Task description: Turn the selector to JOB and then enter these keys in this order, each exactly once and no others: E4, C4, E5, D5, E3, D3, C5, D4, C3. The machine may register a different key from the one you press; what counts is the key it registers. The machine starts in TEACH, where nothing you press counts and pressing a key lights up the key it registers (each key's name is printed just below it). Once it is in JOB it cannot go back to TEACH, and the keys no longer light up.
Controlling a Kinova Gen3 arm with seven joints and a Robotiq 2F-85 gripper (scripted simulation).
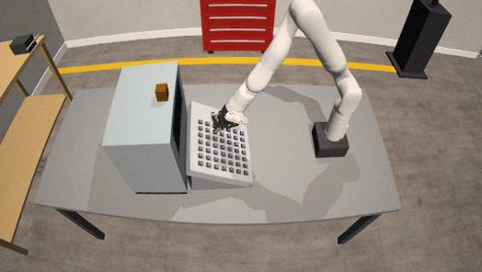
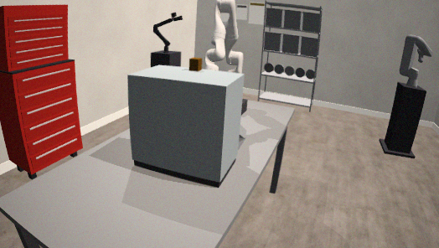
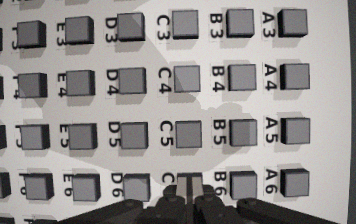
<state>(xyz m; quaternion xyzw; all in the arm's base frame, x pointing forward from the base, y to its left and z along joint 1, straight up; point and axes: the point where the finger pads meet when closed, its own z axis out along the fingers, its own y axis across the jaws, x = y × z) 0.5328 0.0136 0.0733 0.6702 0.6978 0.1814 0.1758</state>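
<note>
My gripper is now 20 mm past the key D4, 70 mm to the right of it and 40 mm above it. The rest, counted from my hand: key C4: 10 mm ahead, 70 mm to the left, 20 mm below; then keypad: 10 mm ahead, 20 mm to the left, 80 mm below; then key B4: 40 mm ahead, 70 mm to the left, 10 mm below.
</note>
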